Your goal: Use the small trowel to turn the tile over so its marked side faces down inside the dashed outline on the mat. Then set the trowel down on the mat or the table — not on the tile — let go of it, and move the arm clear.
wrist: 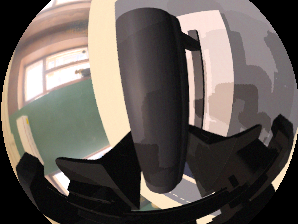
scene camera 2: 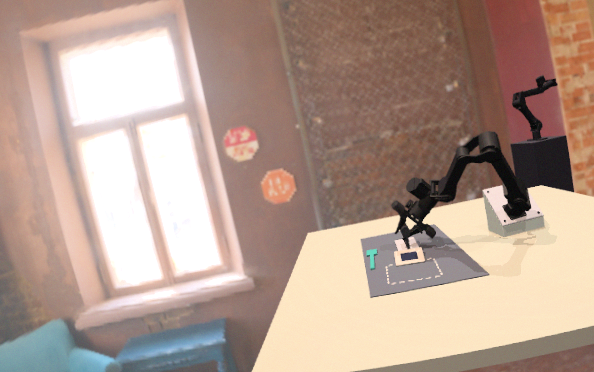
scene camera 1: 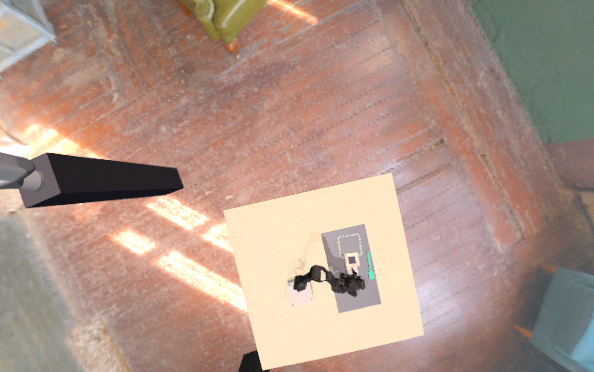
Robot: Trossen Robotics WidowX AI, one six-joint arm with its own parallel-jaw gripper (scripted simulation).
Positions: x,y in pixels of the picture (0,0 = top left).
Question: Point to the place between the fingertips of my gripper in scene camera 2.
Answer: At 398,236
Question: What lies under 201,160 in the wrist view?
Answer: My gripper.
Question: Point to a grey mat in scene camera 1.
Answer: At 369,296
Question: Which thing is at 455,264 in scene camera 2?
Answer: A grey mat.
